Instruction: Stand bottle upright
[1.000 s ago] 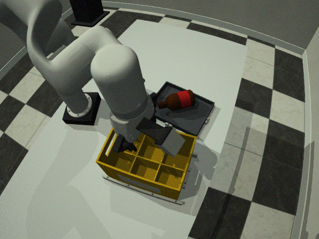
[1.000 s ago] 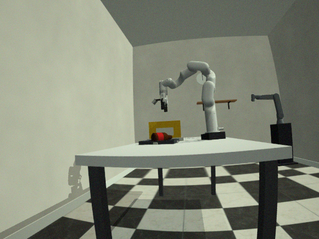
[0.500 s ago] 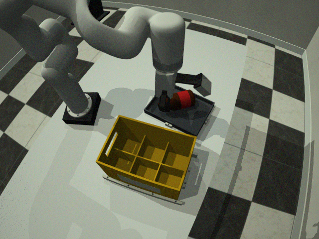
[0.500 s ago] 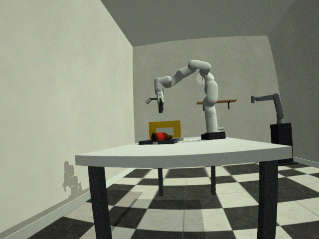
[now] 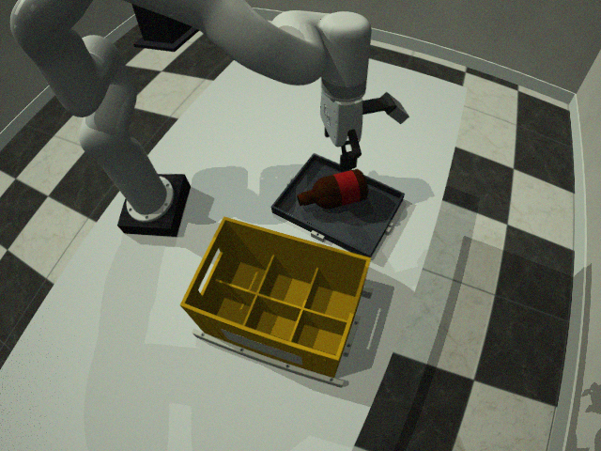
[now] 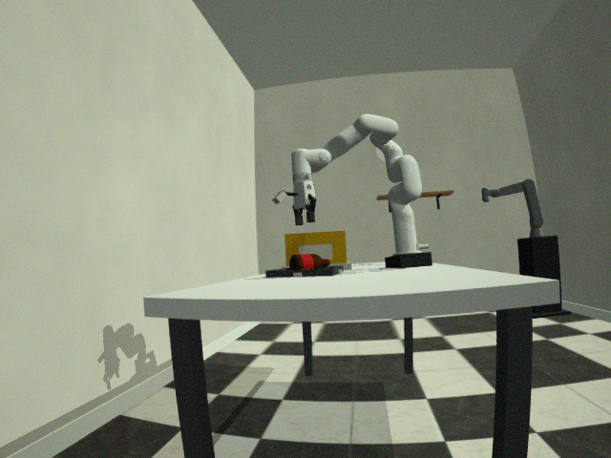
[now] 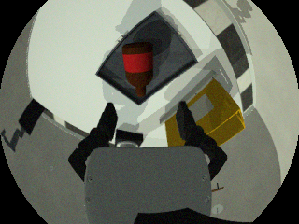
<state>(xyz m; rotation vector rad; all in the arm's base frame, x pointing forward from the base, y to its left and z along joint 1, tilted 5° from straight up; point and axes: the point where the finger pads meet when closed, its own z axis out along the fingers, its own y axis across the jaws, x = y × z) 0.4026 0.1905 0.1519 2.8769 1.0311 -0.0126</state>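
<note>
Now: hand 16 cm above the brown bottle, 2 cm past it and 1 cm to the right of it. Round my hand: dark grey tray (19 cm below, 1 cm to the left); then yellow crate (29 cm to the right, 12 cm below).
</note>
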